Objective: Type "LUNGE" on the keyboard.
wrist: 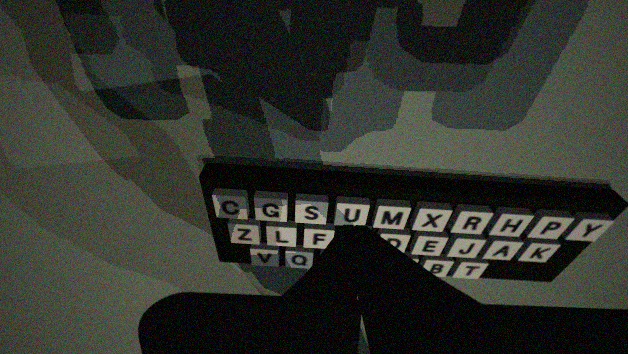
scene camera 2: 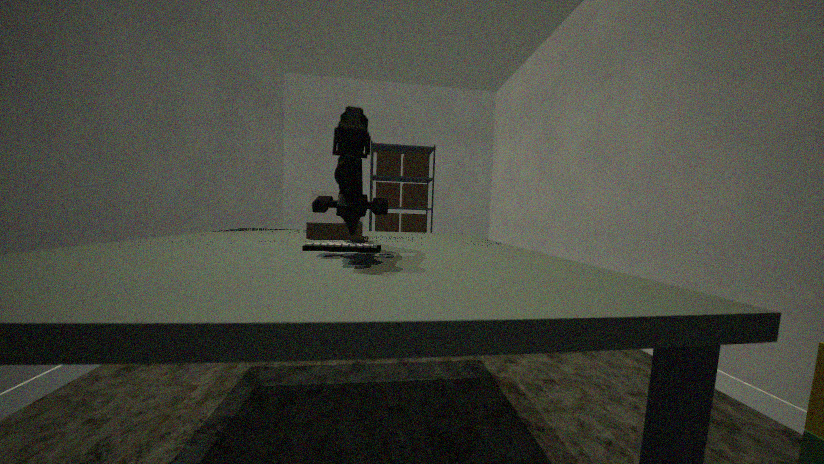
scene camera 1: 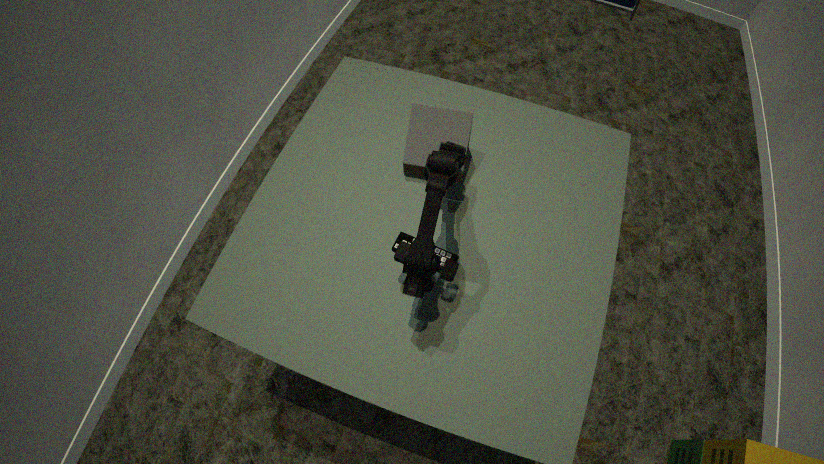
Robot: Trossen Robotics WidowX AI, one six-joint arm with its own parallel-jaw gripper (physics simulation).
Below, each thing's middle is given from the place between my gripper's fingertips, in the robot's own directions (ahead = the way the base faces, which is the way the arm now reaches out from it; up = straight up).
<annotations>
The black keyboard (wrist: 268,216) lies 4 cm below my hand, 4 cm behind it and 3 cm to the right of it.
</annotations>
